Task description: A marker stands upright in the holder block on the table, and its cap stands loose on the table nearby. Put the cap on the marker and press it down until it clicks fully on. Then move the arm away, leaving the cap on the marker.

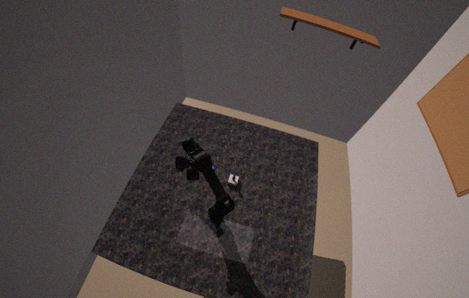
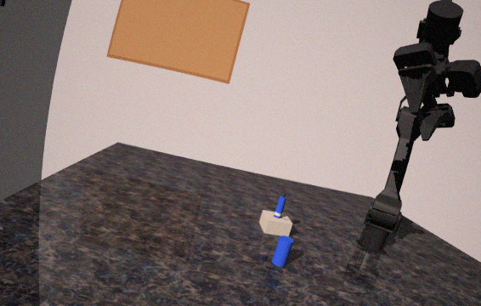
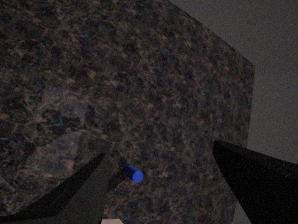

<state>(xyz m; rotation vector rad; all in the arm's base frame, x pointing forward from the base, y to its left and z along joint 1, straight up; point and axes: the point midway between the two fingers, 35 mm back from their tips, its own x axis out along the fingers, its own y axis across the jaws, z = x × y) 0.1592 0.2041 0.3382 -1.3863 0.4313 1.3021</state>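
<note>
The blue cap lies 14 cm ahead of my gripper tip, 9 cm to the right of it and 28 cm below it. From my gripper tip the other things lie so: holder block (11 cm ahead, 25 cm to the right, 29 cm below).
</note>
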